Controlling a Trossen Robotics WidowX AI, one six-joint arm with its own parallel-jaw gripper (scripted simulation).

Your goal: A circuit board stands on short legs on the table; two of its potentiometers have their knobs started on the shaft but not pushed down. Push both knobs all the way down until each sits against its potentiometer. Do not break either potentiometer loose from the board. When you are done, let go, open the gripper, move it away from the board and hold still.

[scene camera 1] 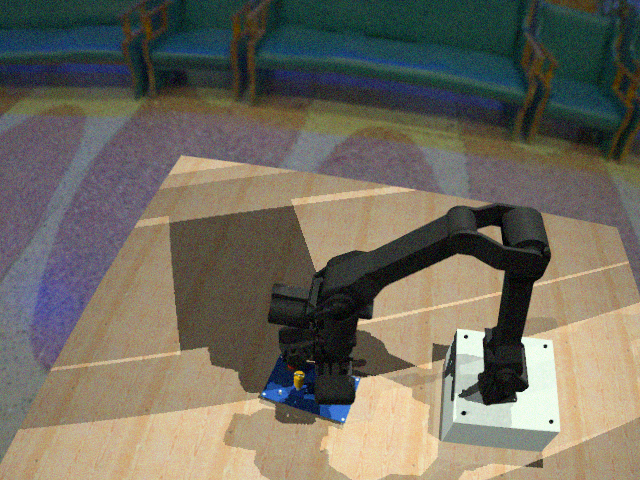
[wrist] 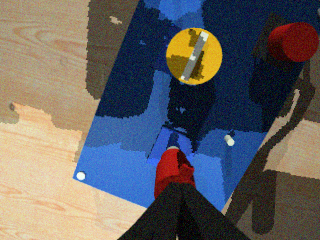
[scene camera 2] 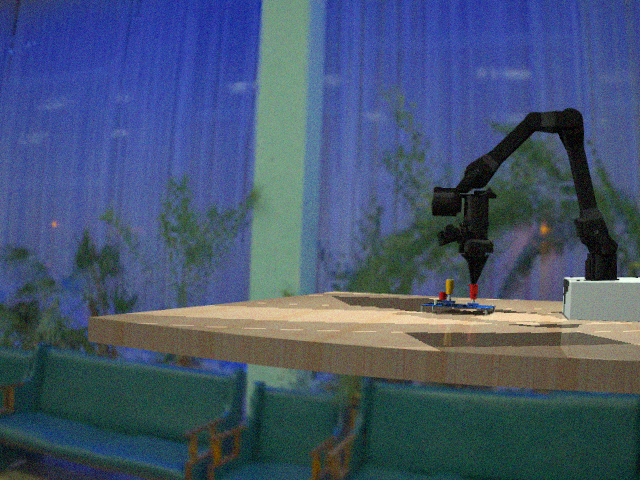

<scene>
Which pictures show my gripper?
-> Scene camera 1, the wrist view and scene camera 2: all of them.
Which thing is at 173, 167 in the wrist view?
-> A red knob.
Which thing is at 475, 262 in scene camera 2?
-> My gripper.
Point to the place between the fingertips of my gripper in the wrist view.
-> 178, 192
</scene>
